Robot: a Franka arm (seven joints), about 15 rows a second.
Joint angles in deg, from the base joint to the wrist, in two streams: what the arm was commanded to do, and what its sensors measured. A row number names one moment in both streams.
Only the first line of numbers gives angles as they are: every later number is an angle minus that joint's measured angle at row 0.
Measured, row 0:
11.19 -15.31 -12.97 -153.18 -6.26 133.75 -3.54
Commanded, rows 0 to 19:
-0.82 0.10 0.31 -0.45 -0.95 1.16 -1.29
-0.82 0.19 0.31 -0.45 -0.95 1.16 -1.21
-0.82 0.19 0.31 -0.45 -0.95 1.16 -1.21
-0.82 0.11 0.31 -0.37 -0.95 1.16 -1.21
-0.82 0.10 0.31 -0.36 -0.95 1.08 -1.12
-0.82 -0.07 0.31 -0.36 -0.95 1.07 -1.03
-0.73 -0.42 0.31 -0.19 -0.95 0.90 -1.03
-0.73 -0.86 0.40 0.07 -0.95 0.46 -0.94
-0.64 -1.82 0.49 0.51 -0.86 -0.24 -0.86
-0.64 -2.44 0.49 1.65 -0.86 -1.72 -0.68
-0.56 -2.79 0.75 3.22 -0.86 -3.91 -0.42
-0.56 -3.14 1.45 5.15 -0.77 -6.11 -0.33
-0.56 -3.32 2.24 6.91 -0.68 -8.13 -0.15
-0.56 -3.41 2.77 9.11 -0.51 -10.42 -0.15
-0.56 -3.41 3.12 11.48 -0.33 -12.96 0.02
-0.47 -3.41 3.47 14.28 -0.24 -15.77 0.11
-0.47 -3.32 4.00 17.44 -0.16 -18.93 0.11
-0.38 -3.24 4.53 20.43 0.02 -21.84 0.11
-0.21 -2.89 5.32 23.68 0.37 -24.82 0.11
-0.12 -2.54 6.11 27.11 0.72 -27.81 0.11
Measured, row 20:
-0.01 -2.97 3.89 18.07 -0.02 -19.72 0.01
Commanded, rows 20 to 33:
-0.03 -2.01 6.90 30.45 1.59 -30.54 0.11
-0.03 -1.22 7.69 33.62 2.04 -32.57 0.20
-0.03 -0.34 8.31 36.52 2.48 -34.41 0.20
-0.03 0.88 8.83 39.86 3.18 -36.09 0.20
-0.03 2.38 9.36 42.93 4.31 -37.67 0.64
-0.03 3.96 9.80 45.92 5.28 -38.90 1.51
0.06 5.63 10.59 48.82 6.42 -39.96 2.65
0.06 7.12 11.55 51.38 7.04 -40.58 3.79
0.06 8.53 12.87 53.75 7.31 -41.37 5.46
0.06 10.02 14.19 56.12 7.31 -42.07 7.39
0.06 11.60 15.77 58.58 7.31 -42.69 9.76
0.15 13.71 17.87 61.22 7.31 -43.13 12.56
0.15 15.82 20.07 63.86 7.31 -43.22 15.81
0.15 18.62 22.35 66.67 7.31 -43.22 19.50
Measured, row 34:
0.24 10.81 17.31 56.20 6.56 -40.50 11.02
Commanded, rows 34 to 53:
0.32 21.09 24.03 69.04 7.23 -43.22 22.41
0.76 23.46 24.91 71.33 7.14 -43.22 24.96
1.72 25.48 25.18 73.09 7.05 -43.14 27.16
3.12 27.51 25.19 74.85 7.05 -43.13 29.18
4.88 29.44 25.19 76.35 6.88 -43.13 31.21
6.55 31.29 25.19 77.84 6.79 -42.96 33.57
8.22 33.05 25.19 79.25 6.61 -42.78 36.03
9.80 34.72 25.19 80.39 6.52 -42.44 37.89
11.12 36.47 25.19 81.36 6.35 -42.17 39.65
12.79 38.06 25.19 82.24 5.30 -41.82 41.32
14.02 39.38 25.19 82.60 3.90 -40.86 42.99
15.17 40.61 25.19 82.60 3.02 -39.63 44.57
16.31 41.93 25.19 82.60 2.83 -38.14 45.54
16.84 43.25 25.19 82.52 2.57 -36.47 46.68
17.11 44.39 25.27 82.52 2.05 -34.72 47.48
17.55 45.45 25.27 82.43 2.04 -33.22 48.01
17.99 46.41 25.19 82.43 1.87 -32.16 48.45
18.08 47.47 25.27 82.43 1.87 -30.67 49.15
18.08 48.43 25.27 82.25 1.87 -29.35 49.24
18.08 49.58 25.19 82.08 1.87 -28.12 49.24
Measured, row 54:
17.44 46.06 25.39 79.19 2.95 -30.16 47.12
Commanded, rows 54 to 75:
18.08 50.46 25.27 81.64 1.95 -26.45 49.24
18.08 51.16 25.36 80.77 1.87 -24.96 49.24
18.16 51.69 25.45 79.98 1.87 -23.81 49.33
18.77 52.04 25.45 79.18 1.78 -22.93 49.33
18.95 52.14 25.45 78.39 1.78 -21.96 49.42
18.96 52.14 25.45 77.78 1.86 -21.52 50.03
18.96 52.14 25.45 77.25 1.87 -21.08 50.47
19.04 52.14 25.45 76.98 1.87 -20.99 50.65
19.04 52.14 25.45 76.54 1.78 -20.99 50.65
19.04 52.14 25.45 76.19 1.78 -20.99 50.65
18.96 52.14 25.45 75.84 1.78 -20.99 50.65
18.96 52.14 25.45 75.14 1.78 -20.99 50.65
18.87 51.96 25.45 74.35 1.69 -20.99 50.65
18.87 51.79 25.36 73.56 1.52 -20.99 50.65
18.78 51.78 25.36 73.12 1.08 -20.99 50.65
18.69 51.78 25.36 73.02 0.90 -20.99 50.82
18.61 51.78 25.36 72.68 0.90 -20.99 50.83
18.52 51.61 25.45 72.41 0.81 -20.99 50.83
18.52 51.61 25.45 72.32 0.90 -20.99 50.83
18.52 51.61 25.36 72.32 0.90 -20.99 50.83
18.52 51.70 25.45 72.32 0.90 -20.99 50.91
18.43 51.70 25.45 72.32 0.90 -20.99 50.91
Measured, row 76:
18.57 53.18 25.24 73.51 1.91 -21.49 48.93
